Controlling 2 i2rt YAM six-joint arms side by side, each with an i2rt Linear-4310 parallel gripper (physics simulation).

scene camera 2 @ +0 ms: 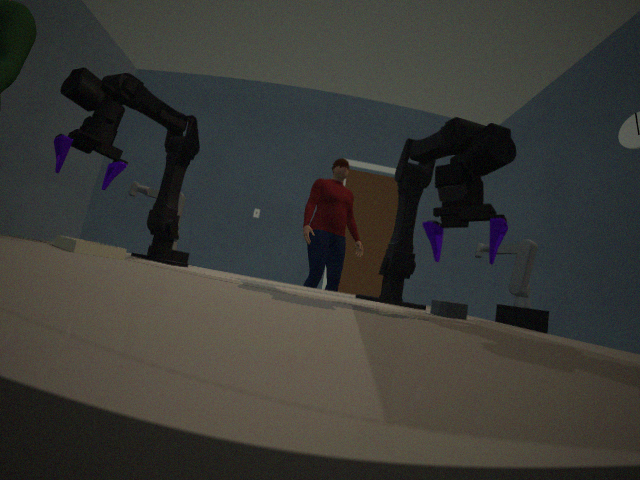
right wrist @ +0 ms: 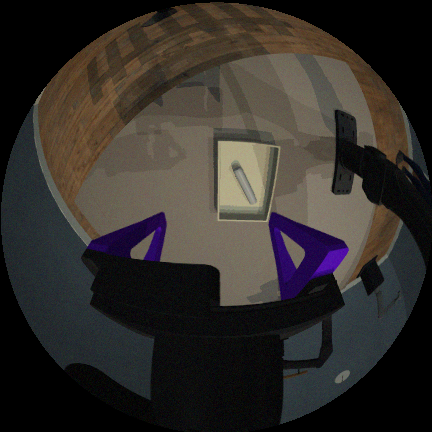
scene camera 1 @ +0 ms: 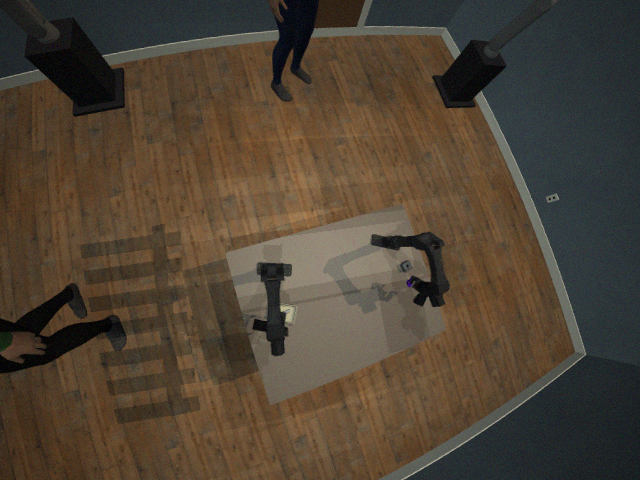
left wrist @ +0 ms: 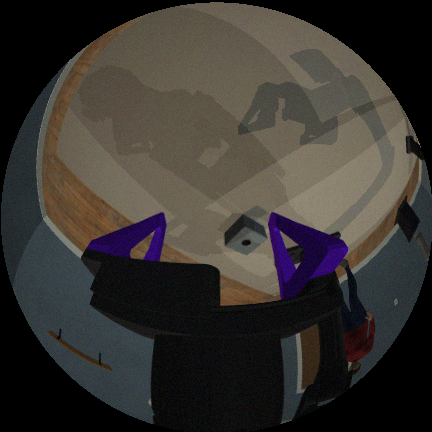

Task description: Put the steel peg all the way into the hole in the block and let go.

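Seen in the pictures: left gripper, fingertip midpoint: (scene camera 2: pixel 462 263) (scene camera 1: pixel 413 285) (left wrist: pixel 216 217); right gripper, fingertip midpoint: (scene camera 2: pixel 81 181) (right wrist: pixel 217 217); left arm's base at its link origin: (scene camera 2: pixel 390 303) (scene camera 1: pixel 385 242); right arm's base at its link origin: (scene camera 2: pixel 158 261) (right wrist: pixel 345 153).
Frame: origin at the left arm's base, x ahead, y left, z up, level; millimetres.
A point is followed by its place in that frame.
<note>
The steel peg (right wrist: pixel 245 185) {x 535, y -567, z 19 mm} lies on its side in a shallow pale yellow tray (right wrist: pixel 218 200) {x 581, y -540, z 25 mm} (scene camera 2: pixel 98 249) {x 542, y -495, z 14 mm} in the right wrist view. The grey block (left wrist: pixel 245 237) {x 144, y 153, z 34 mm} (scene camera 1: pixel 405 266) {x 137, y 141, z 34 mm} (scene camera 2: pixel 449 309) {x 167, y 155, z 18 mm} stands on the table with its round hole facing up. My right gripper (right wrist: pixel 217 217) {x 579, y -594, z 154 mm} (scene camera 2: pixel 81 181) {x 579, y -594, z 154 mm} is open and empty, above the table near the tray; its fingertips do not show in scene camera 1. My left gripper (left wrist: pixel 216 217) {x 257, y 165, z 109 mm} (scene camera 2: pixel 464 262) {x 257, y 165, z 109 mm} is open and empty, above the table near the block; the block shows between its fingers, closer to one of them, in the left wrist view.
The light table (scene camera 1: pixel 330 356) {x 743, y -249, z 0 mm} (scene camera 2: pixel 206 335) {x 673, y 18, z 0 mm} carries both arm bases. The right arm (scene camera 1: pixel 273 304) {x 456, y -627, z 454 mm} partly covers the tray in scene camera 1. The left arm (scene camera 1: pixel 436 263) {x 163, y 76, z 433 mm} bends around the block's side. Shadows of the arms fall across the table. People stand off the table.
</note>
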